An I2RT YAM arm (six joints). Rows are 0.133 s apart.
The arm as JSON. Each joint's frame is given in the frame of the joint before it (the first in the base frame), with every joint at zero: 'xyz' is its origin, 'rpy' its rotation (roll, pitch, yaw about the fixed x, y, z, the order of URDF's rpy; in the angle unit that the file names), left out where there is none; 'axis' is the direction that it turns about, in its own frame. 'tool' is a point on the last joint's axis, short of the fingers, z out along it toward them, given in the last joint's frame.
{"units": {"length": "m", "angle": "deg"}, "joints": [
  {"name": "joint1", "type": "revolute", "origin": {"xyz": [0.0, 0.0, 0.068]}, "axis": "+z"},
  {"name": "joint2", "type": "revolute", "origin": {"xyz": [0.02, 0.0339, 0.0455], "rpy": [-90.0, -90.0, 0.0]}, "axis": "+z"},
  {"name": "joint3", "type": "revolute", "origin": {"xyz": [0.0, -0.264, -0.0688], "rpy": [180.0, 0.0, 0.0]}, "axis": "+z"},
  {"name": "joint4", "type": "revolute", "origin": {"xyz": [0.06, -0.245, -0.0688]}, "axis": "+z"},
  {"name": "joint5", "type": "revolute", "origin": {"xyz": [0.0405, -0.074, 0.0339], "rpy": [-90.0, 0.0, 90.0]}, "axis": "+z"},
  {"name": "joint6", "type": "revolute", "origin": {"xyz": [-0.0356, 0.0, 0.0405], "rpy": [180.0, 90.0, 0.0]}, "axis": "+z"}
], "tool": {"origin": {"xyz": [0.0, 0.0, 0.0], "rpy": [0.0, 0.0, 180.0]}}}
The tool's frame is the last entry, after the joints.
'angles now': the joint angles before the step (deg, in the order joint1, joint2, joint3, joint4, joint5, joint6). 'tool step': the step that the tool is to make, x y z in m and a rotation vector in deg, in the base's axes. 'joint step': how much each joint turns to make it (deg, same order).
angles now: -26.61, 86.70, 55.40, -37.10, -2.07, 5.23
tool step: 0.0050, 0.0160, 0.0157, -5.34, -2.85, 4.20
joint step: 3.74, -3.12, 0.00, 1.69, 3.15, -1.91
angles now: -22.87, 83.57, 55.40, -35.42, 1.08, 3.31
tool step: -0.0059, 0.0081, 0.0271, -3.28, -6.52, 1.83
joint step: 1.09, -5.63, 0.00, 1.66, 0.11, -0.92
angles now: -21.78, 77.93, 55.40, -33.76, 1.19, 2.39
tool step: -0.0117, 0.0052, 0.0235, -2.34, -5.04, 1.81
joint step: -0.01, -5.36, 0.00, 0.21, -0.84, -1.64
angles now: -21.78, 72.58, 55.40, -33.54, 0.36, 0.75
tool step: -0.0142, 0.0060, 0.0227, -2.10, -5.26, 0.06
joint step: 0.07, -5.49, 0.00, 0.18, 0.01, 0.01
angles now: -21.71, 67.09, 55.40, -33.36, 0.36, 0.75
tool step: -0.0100, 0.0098, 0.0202, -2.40, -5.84, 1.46
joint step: 1.32, -4.65, -0.01, 1.68, -0.01, -0.20
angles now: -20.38, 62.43, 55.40, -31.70, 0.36, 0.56
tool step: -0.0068, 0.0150, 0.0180, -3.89, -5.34, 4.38
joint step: 3.02, -3.92, 0.00, 2.40, 0.02, -2.38
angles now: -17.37, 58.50, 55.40, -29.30, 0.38, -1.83
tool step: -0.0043, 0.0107, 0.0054, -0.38, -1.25, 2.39
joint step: 2.38, -1.77, 0.00, -0.46, 0.00, -0.02
